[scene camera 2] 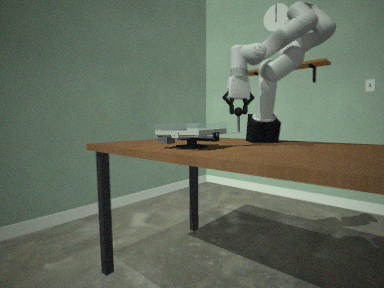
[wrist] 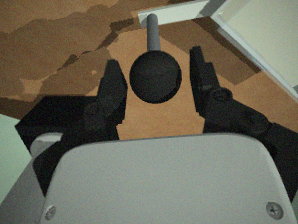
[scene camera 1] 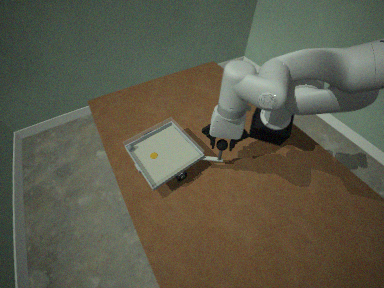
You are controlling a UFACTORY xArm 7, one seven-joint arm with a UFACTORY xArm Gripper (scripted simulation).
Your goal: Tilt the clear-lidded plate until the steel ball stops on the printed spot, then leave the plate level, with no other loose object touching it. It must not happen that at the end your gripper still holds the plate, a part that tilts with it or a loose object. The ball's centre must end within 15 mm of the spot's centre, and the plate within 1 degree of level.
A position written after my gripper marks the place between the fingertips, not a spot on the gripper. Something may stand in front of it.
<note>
In view: my gripper [scene camera 1: 221, 146] and a clear-lidded plate [scene camera 1: 163, 151].
My gripper also shows in scene camera 2 [scene camera 2: 238, 114] and in the wrist view [wrist: 155, 67]. The clear-lidded plate is seen too in scene camera 2 [scene camera 2: 165, 132].
</note>
